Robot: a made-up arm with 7 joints. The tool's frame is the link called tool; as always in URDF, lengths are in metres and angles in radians.
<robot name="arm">
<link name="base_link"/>
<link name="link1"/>
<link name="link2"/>
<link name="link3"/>
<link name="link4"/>
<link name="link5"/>
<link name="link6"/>
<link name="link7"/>
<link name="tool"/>
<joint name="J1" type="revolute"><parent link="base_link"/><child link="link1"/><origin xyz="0.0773 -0.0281 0.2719" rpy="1.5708 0 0"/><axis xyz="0 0 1"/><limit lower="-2.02" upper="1.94" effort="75" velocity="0.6"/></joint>
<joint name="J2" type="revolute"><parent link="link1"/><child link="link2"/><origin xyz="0.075 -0.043 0.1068" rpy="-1.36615 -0.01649 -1.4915"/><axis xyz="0 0 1"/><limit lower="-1.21" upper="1.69" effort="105" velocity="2.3"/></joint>
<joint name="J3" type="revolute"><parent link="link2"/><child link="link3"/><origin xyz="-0.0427 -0.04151 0.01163" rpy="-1.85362 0.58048 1.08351"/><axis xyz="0 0 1"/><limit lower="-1.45" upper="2.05" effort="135" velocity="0.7"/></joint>
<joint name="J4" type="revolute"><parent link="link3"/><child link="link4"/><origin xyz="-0.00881 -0.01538 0.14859" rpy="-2.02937 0.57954 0.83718"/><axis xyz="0 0 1"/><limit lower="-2.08" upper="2.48" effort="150" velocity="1.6"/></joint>
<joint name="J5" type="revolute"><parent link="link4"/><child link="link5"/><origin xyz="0.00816 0.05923 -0.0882" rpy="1.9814 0.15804 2.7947"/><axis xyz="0 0 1"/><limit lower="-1.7" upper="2.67" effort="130" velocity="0.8"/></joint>
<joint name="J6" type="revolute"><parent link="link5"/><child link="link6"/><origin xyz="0.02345 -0.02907 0.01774" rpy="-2.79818 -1.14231 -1.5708"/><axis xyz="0 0 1"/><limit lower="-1.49" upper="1.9" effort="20" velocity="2.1"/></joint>
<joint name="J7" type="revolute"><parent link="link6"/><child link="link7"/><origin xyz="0.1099 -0.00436 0.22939" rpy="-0.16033 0.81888 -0.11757"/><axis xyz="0 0 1"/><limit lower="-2.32" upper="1.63" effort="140" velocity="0.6"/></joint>
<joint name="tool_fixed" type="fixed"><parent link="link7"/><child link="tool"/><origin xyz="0.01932 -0.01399 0.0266" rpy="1.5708 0 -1.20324"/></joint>
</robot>
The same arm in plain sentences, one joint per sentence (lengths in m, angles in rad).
The arm has seven revolute joints in a row. What follows holds with every joint at zero, and every direction is one of the base frame's.
The first joint is mounted 0.0773 m along +x and 0.0281 m along -y and 0.2719 m along +z from the base frame's origin and turns about -y, from -2.02 to 1.94 rad.
The second joint is mounted 0.075 m along +x and 0.1068 m along -y and 0.043 m along -z from the first joint and turns about the direction (0.97579, -0.203198, 0.080899), from -1.21 to 1.69 rad.
The third joint is mounted 0.0005 m along -x and 0.0423 m along -y and 0.0435 m along +z from the second joint and turns about the direction (-0.236492, 0.370387, 0.898268), from -1.45 to 2.05 rad.
The fourth joint is mounted 0.0181 m along -x and 0.0542 m along +y and 0.1383 m along +z from the third joint and turns about -y, from -2.08 to 2.48 rad.
The fifth joint is mounted 0.0408 m along +x and 0.0882 m along +y and 0.0437 m along -z from the fourth joint and turns about the direction (0.418386, 0.394187, -0.818273), from -1.7 to 2.67 rad.
The sixth joint is mounted 0.0177 m along +x and 0.037 m along +y and 0.0052 m along +z from the fifth joint and turns about the direction (-0.160695, 0.674281, 0.720779), from -1.49 to 1.9 rad.
The seventh joint is mounted 0.0059 m along -x and 0.2351 m along +y and 0.097 m along +z from the sixth joint and turns about +y, from -2.32 to 1.63 rad.
The tool frame, which is the frame that the pose is given for, is mounted 0.02 m along +x and 0.0266 m along +y and 0.013 m along -z from the seventh joint; its axes are the base frame's turned by roll 0, pitch 0 and yaw 0 rad (as in URDF: about the fixed x, then y, then z).

